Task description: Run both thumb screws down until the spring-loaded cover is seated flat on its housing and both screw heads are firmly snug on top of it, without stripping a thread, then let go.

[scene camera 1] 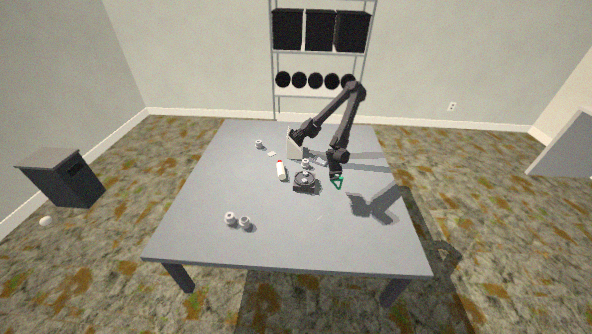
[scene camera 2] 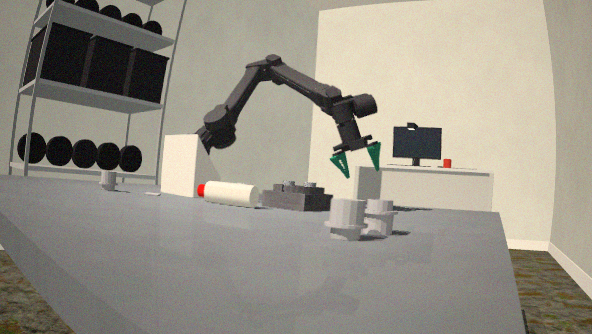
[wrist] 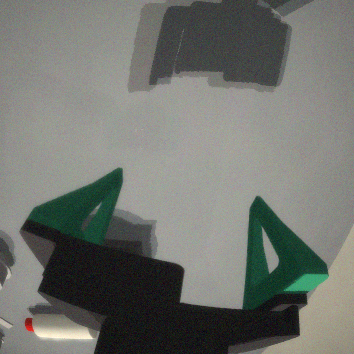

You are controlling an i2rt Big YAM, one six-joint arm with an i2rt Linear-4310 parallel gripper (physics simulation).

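Places are measured from the arm's base along level axes (x ahead, y left, z up), in metres.
Where they show: gripper, fingertip midpoint: (scene camera 1: 338,185) (scene camera 2: 363,174) (wrist: 188,188); arm's base, origin of the base link: (scene camera 1: 295,138) (scene camera 2: 190,154).
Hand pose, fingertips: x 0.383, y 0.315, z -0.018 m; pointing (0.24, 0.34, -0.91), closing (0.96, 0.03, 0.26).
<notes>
Things, the pixels of their centre, and the offset from my fingertips. "spot": a spot on its surface instead.
- dark square housing, body centre: (scene camera 2: 298,197) (scene camera 1: 304,181) dx -0.068, dy -0.197, dz -0.070 m
- left head, surface spot: (scene camera 2: 289,183) spot: dx -0.089, dy -0.209, dz -0.038 m
- right head, surface spot: (scene camera 2: 310,184) spot: dx -0.026, dy -0.207, dz -0.037 m
- white bottle, body centre: (wrist: 57,325) (scene camera 2: 225,193) (scene camera 1: 280,169) dx -0.149, dy -0.363, dz -0.073 m
- pale spool, body centre: (scene camera 1: 305,163) dx -0.239, dy -0.218, dz -0.073 m
The dark square housing (scene camera 1: 304,189) (scene camera 2: 285,201) sits on the table, with the round dark cover (scene camera 1: 298,179) (scene camera 2: 300,191) on top. In scene camera 2 the cover looks about level; any small gap is too fine to tell. Two light grey thumb screws show on it, one screw (scene camera 1: 305,173) behind the other screw (scene camera 1: 304,180); scene camera 2 shows a left head (scene camera 2: 289,183) and a right head (scene camera 2: 310,184). How snug they are cannot be told. My gripper (scene camera 1: 338,183) (scene camera 2: 363,174) (wrist: 188,188) is open and empty, raised above the table, right of the housing. The housing is hidden in the wrist view.
A white bottle (scene camera 1: 281,171) (scene camera 2: 231,194) (wrist: 65,326) with a red cap lies left of the housing. A pale spool (scene camera 1: 305,162) stands behind it. Two spools (scene camera 1: 230,218) (scene camera 1: 245,222) stand at the front left, another (scene camera 1: 258,144) at the back left. The white arm mount (scene camera 1: 294,145) stands behind.
</notes>
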